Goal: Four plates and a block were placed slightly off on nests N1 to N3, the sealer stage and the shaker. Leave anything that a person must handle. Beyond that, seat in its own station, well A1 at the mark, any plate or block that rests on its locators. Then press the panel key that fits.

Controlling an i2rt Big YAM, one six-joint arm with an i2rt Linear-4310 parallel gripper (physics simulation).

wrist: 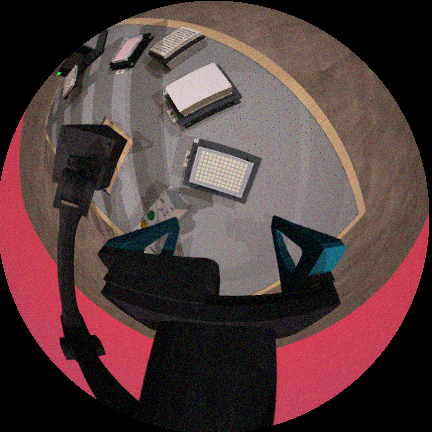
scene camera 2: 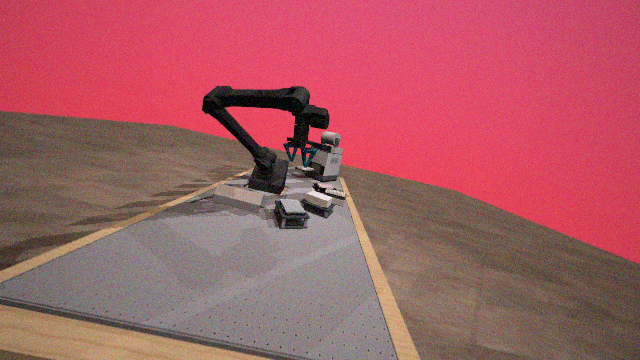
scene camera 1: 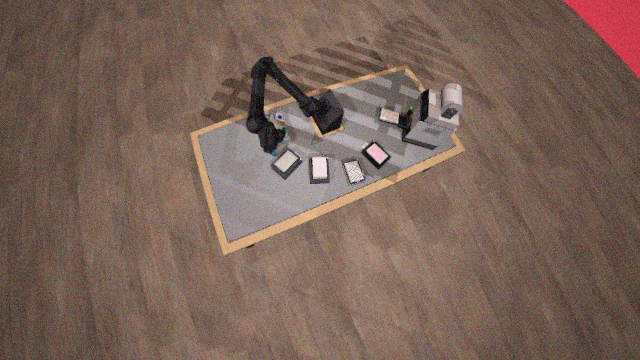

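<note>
My gripper (scene camera 1: pixel 273 153) (scene camera 2: pixel 299 163) (wrist: pixel 224 221) is open and empty, high above the table near the panel. A plate with pale yellow wells (scene camera 1: pixel 287 161) (scene camera 2: pixel 291 206) (wrist: pixel 221 171) lies in a dark nest, ahead of the fingers in the wrist view. A plain white-topped plate (scene camera 1: pixel 319 167) (scene camera 2: pixel 320 199) (wrist: pixel 200 89) is on the neighbouring nest, with more dark base showing on one side. A block with rows of holes (scene camera 1: pixel 353 171) (wrist: pixel 177 42) and a pink plate (scene camera 1: pixel 376 154) (wrist: pixel 130 51) are farther along. A beige plate (scene camera 1: pixel 389 115) (wrist: pixel 70 81) lies by the sealer. Exact seating and A1 corners are too small to tell.
The sloped key panel (scene camera 2: pixel 240 197) (wrist: pixel 176 201) shows green and yellow keys in the wrist view; the arm partly covers it in scene camera 1. The arm's base (scene camera 1: pixel 328 112) (wrist: pixel 90 155) stands at the table edge. The tall sealer (scene camera 1: pixel 432 122) (scene camera 2: pixel 327 162) stands at the far end.
</note>
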